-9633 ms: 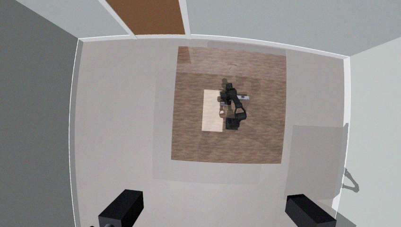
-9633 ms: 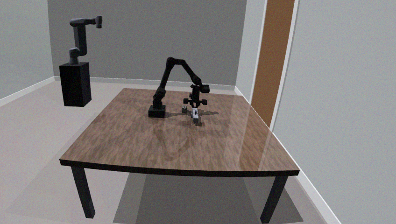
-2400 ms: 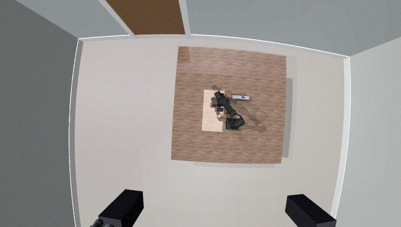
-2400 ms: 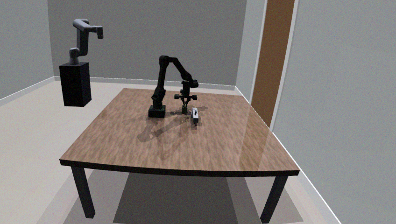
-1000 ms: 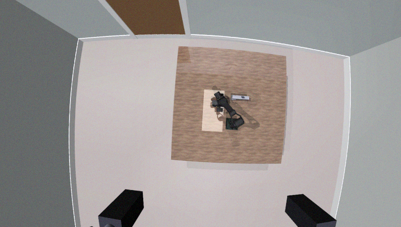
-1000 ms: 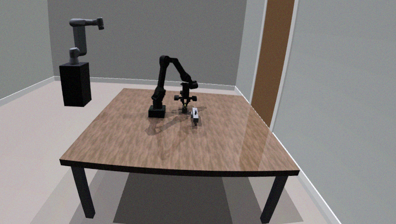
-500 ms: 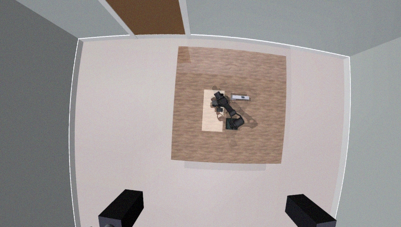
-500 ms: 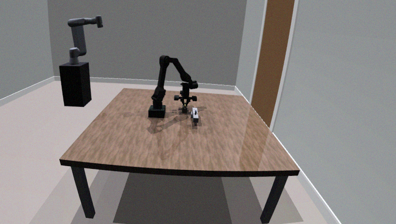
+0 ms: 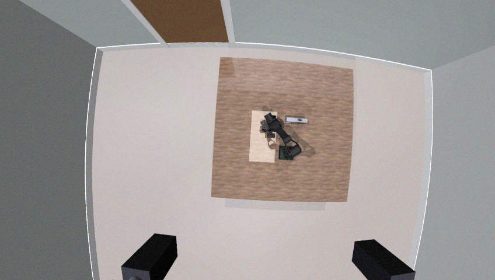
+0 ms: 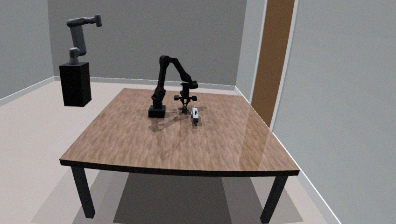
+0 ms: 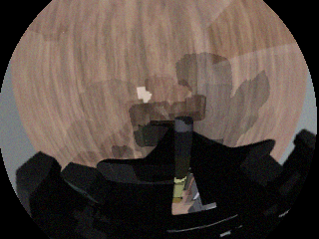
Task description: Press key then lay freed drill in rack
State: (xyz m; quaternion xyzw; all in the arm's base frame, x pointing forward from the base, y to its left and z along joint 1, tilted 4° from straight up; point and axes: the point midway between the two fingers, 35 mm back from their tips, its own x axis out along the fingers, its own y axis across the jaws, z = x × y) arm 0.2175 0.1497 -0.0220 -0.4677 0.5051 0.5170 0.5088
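Right now the drill is 40 mm to the right of my gripper tip and 40 mm above it. Also, from my gripper tip: grey slatted rack (50 mm to the right, 10 mm behind, 10 mm above).
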